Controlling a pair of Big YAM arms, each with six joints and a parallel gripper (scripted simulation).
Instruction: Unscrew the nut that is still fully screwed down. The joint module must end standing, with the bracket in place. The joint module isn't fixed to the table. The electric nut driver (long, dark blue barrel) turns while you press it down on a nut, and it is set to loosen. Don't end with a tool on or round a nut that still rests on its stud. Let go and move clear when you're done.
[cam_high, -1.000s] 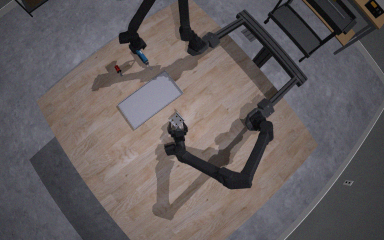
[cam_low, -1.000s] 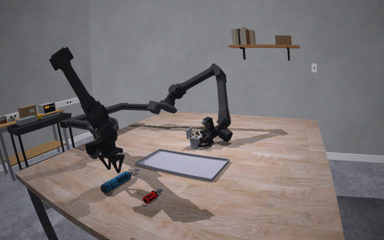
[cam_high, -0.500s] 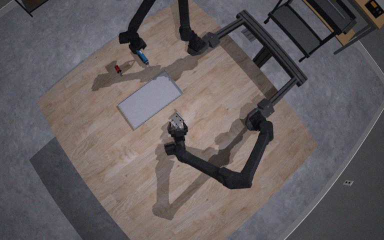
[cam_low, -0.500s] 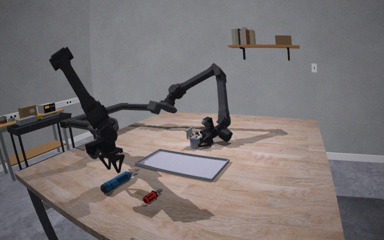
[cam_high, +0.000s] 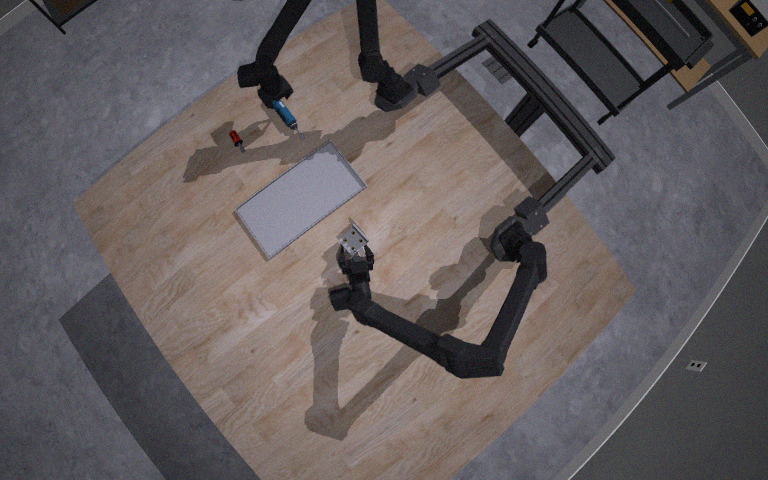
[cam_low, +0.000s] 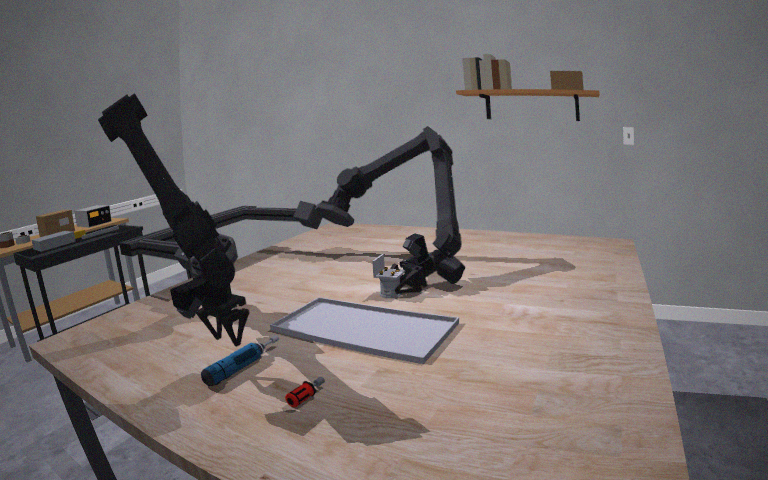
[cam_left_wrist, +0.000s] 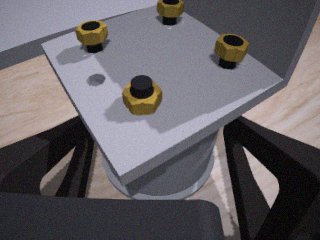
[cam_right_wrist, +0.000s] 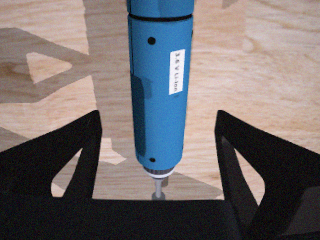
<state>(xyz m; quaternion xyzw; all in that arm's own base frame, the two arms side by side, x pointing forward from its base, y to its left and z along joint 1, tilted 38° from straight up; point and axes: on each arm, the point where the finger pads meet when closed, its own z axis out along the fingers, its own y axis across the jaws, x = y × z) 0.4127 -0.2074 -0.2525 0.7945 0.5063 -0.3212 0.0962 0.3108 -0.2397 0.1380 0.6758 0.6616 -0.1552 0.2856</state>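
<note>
Right now my left hand is 1 cm below the joint module. Round my left hand: shallow grey tray: 24 cm to the right, 5 cm ahead, 2 cm below; grey bracket plate: 5 cm above; nut: 5 cm above, 2 cm to the left, 2 cm ahead.
</note>
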